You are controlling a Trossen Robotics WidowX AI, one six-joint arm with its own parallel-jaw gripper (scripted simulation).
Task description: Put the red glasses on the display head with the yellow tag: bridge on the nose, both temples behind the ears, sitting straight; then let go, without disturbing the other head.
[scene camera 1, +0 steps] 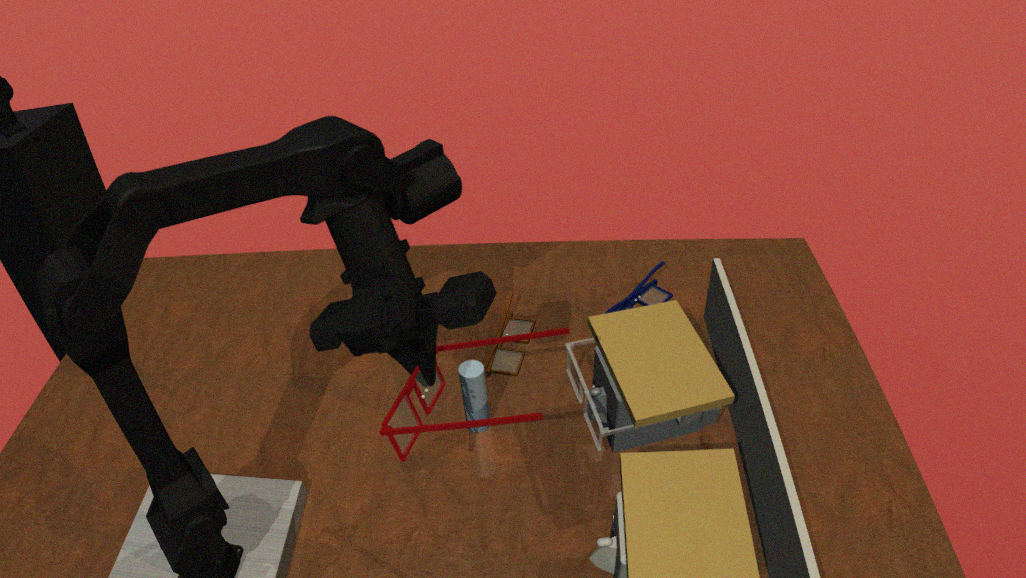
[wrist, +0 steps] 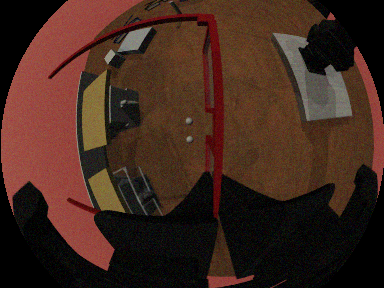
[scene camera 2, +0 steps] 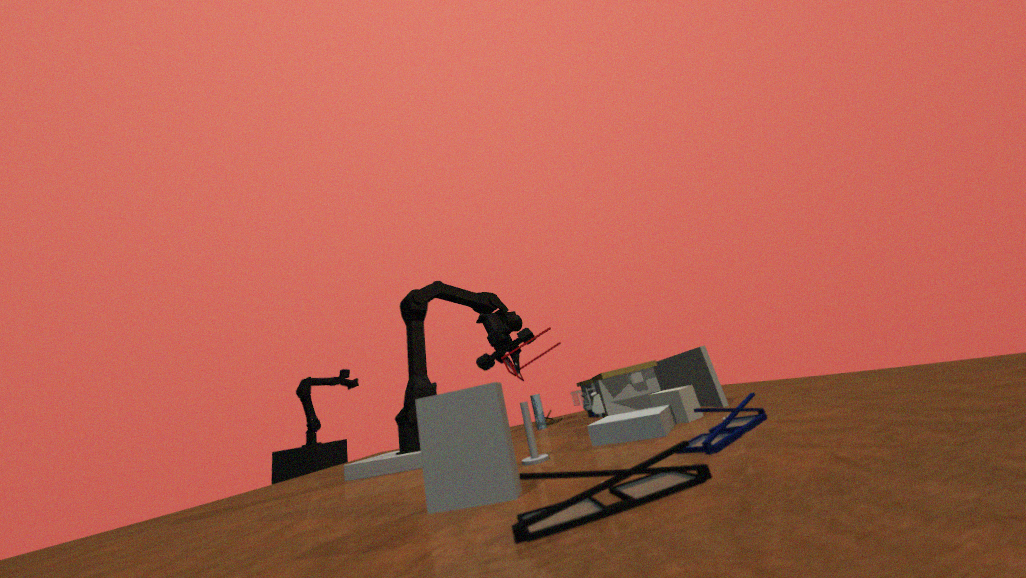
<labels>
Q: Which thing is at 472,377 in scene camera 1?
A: A pale blue cylinder.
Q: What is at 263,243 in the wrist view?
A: My gripper.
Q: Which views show my gripper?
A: Scene camera 1, the wrist view and scene camera 2: all of them.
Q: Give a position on a grey block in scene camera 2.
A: At 467,454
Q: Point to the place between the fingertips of my gripper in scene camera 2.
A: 518,373
</labels>
